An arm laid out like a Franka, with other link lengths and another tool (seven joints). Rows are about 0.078 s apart.
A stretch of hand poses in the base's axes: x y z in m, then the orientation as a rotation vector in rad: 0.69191, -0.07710, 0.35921, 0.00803, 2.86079, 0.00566; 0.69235, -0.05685, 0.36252, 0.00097, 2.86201, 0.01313; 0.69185, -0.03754, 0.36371, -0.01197, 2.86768, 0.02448; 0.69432, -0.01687, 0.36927, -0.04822, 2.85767, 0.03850; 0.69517, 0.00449, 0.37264, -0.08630, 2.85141, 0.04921; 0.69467, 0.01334, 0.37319, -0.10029, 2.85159, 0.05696; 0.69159, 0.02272, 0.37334, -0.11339, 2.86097, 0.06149; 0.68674, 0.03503, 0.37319, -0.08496, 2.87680, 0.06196; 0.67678, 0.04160, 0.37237, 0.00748, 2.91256, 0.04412; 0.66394, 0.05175, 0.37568, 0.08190, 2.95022, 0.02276; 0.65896, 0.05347, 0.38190, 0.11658, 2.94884, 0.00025; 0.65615, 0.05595, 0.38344, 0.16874, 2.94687, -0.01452; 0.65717, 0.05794, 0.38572, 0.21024, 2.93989, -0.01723; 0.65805, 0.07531, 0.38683, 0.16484, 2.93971, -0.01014; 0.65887, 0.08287, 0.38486, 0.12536, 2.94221, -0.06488; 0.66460, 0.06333, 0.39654, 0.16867, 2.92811, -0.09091
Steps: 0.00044, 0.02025, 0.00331, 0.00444, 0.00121, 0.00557; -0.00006, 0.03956, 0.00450, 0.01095, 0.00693, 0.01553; 0.00241, 0.06023, 0.01006, 0.01707, -0.00267, 0.04176; 0.00326, 0.08159, 0.01343, 0.02075, -0.00805, 0.06900; 0.00276, 0.09044, 0.01398, 0.02472, -0.00736, 0.07936; -0.00032, 0.09982, 0.01413, 0.02650, 0.00252, 0.08859; -0.00517, 0.11213, 0.01398, 0.02946, 0.01750, 0.06892; -0.01513, 0.11870, 0.01316, 0.02599, 0.05199, 0.00423; -0.02797, 0.12885, 0.01647, 0.01852, 0.09060, -0.04742; -0.03295, 0.13057, 0.02269, 0.00675, 0.09029, -0.07274; -0.03576, 0.13305, 0.02423, 0.00181, 0.09076, -0.10901; -0.03474, 0.13504, 0.02651, 0.00392, 0.08631, -0.13723; -0.03386, 0.15241, 0.02762, 0.00437, 0.08338, -0.10623; -0.03304, 0.15997, 0.02565, -0.03602, 0.08479, -0.08492; -0.02731, 0.14043, 0.03733, -0.04953, 0.07342, -0.11684
